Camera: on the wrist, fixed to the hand. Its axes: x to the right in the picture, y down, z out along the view.
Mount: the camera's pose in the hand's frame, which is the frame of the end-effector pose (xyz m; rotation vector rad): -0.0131 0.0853 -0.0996 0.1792 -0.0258 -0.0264
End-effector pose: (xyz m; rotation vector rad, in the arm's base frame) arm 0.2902 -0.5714 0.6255 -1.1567 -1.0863 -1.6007
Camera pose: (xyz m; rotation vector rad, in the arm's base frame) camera 0.3523 -0.6862 0.6074 -1.0500 -1.2396 -1.4788
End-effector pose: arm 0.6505 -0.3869 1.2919 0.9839 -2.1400 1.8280
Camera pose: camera 0.5835 -0.2866 1.2389 1.0727 -1.9943 2.0334
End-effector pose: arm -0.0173 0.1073 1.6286 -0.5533 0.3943 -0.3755
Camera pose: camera -0.0538 0.1375 1.5056 -0.3884 0.3250 -0.4241
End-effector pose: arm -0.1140 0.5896 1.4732 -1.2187 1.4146 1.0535
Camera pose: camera -0.2103 0.5054 1.5049 -1.0875 1.4366 0.9007
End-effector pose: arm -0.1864 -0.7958 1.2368 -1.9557 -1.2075 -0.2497
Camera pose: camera -0.1002 -0.8946 1.2499 -1.7940 -1.2296 -0.1254
